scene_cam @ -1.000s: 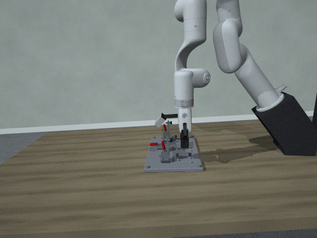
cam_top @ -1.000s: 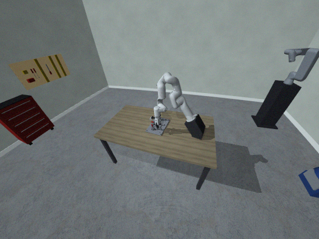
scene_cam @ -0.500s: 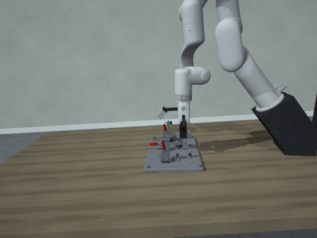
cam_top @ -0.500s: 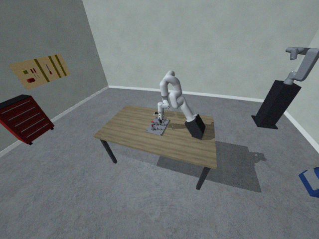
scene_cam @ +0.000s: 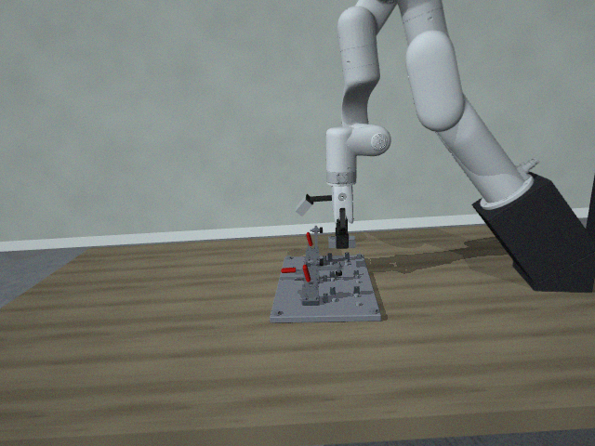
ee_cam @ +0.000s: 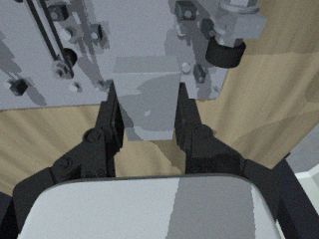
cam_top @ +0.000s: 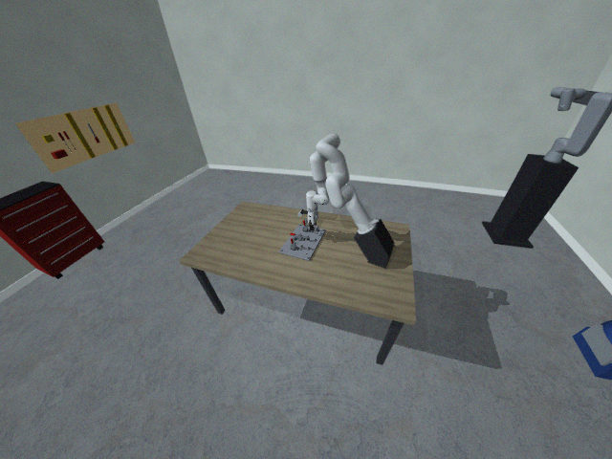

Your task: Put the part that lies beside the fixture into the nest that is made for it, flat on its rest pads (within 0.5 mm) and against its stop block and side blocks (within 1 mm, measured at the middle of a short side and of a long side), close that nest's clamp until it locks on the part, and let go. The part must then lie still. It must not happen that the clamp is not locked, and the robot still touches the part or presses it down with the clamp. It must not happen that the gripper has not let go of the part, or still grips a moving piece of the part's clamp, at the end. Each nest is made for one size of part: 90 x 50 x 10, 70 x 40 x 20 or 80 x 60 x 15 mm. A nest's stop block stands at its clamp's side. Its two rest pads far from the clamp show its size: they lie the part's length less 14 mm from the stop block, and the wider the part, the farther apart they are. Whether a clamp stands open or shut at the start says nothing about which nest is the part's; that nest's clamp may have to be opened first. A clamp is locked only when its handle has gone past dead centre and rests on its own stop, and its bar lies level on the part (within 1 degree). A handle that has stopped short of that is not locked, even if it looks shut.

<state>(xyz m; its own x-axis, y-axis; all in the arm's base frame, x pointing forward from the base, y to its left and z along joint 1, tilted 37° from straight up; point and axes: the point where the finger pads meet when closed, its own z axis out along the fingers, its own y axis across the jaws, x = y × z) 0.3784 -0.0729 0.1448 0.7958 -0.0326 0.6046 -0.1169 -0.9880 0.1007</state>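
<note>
Right now my hand is 60 mm short of the grey fixture plate, 70 mm to the right of it and 100 mm above it. Also, from my hand: flat grey block 10 mm below.
</note>
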